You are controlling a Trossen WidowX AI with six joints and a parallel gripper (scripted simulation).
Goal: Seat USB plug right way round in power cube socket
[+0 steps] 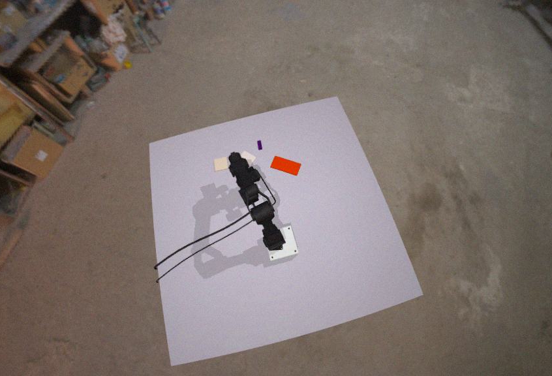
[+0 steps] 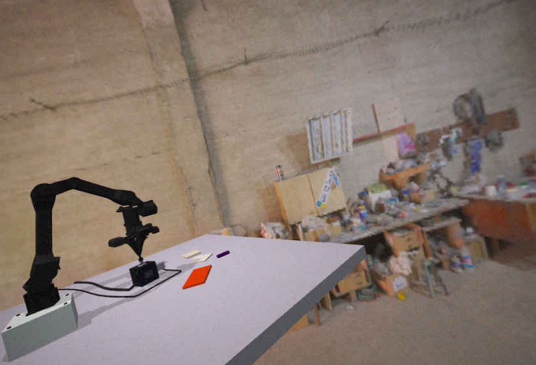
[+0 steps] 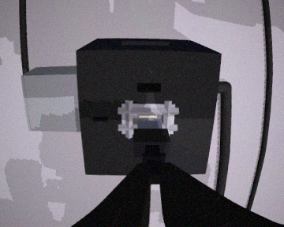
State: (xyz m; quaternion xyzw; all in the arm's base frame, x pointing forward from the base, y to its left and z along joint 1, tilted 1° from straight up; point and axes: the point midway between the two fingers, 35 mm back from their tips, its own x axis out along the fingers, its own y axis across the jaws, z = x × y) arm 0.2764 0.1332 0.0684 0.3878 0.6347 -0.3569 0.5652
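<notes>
My gripper tip is now 50 mm above the grey-framed socket. Round my gripper tip: dark USB plug 20 mm below; small purple piece 340 mm ahead, 70 mm to the right, 120 mm below; orange flat slab 180 mm ahead, 220 mm to the right, 120 mm below.
</notes>
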